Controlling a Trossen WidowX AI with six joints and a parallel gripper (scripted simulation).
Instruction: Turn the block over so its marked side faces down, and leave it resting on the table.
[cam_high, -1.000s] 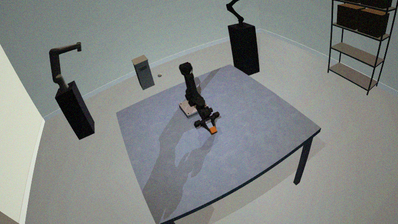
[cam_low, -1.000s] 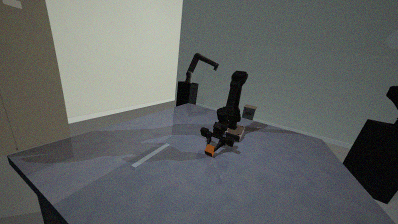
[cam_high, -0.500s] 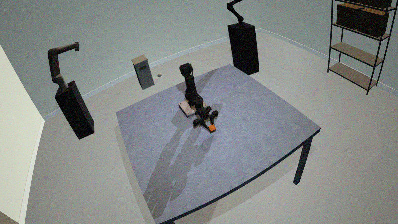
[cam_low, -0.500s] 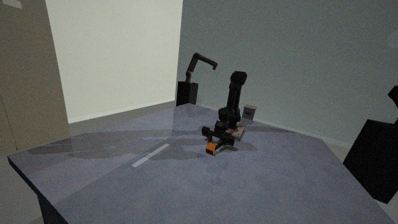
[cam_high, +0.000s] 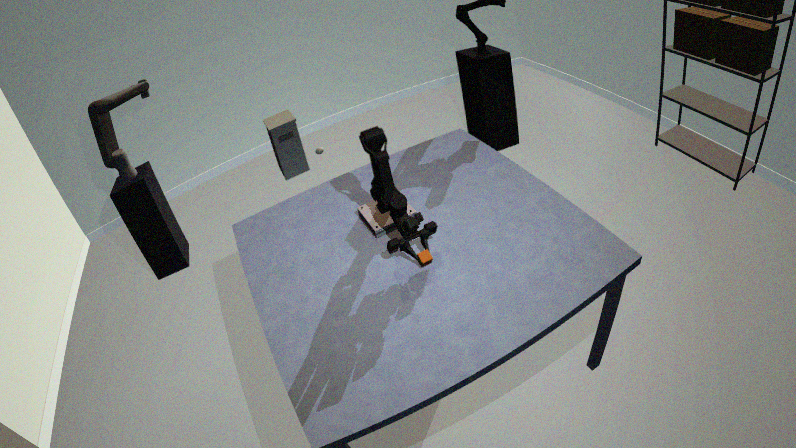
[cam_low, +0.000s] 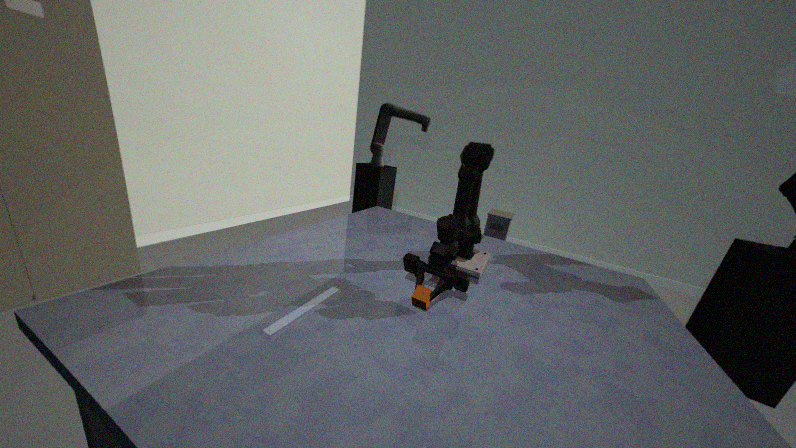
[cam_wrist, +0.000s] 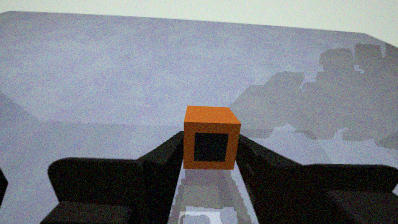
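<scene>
Now: gripper tip 1 cm past the orange block.
</scene>
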